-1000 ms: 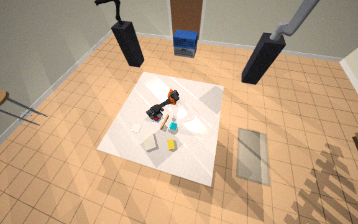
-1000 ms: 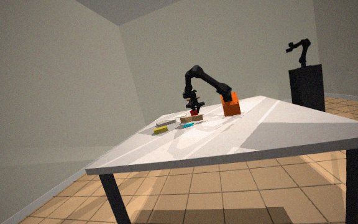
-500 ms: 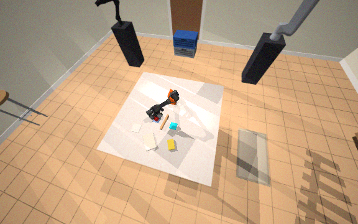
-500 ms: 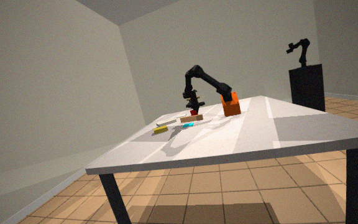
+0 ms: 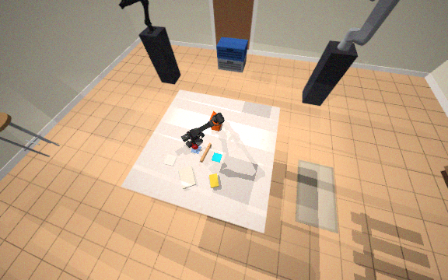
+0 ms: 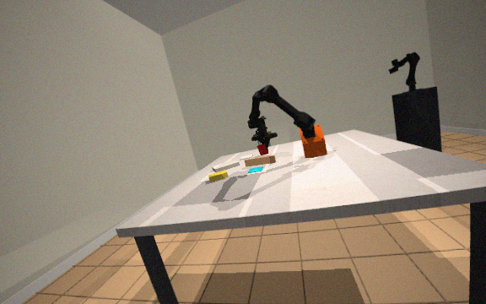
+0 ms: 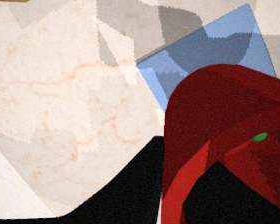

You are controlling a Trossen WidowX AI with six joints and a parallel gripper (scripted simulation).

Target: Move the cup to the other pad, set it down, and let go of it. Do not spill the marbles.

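Right now the cyan pad is 220 mm to the left of my gripper tip, 80 mm below it and 60 mm ahead of it. Round my gripper tip: wooden bar 100 mm to the left, 60 mm below, 50 mm ahead; red cup 30 mm ahead, 20 mm to the right; white square 220 mm to the right, 210 mm ahead, 70 mm below.
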